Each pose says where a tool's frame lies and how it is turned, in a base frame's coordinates. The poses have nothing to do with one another.
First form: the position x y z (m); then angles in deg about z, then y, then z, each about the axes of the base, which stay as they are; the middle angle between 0 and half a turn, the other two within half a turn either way.
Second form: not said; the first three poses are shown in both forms.
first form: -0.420 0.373 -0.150 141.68 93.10 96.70
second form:
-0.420 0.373 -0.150
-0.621 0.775 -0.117
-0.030 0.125 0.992
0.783 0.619 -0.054

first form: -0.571 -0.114 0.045 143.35 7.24 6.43
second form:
-0.571 -0.114 0.045
-0.858 -0.499 0.125
0.504 -0.864 0.014
0.101 0.075 0.992

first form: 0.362 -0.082 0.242 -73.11 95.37 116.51
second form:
0.362 -0.082 0.242
0.868 -0.220 -0.444
0.403 -0.210 0.891
-0.289 -0.953 -0.094

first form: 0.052 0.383 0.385 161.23 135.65 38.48
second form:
0.052 0.383 0.385
0.330 0.769 0.547
0.673 -0.598 0.435
0.662 0.225 -0.715

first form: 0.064 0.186 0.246 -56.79 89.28 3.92
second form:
0.064 0.186 0.246
0.064 -0.027 0.998
-0.834 0.547 0.068
-0.548 -0.837 0.013

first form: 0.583 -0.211 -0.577 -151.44 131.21 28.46
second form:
0.583 -0.211 -0.577
0.737 0.142 0.661
-0.145 -0.922 0.359
0.661 -0.360 -0.659

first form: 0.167 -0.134 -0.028 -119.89 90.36 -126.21
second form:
0.167 -0.134 -0.028
-0.701 -0.399 -0.591
0.510 0.299 -0.807
0.498 -0.867 -0.006

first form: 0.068 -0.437 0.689 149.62 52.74 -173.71
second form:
0.068 -0.437 0.689
0.575 0.210 -0.791
-0.445 0.891 -0.087
0.687 0.403 0.605

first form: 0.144 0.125 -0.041 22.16 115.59 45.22
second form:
0.144 0.125 -0.041
-0.550 -0.543 0.635
-0.018 0.768 0.640
-0.835 0.340 -0.432

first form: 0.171 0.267 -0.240 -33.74 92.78 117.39
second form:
0.171 0.267 -0.240
0.512 -0.726 -0.460
0.220 -0.406 0.887
-0.831 -0.555 -0.049

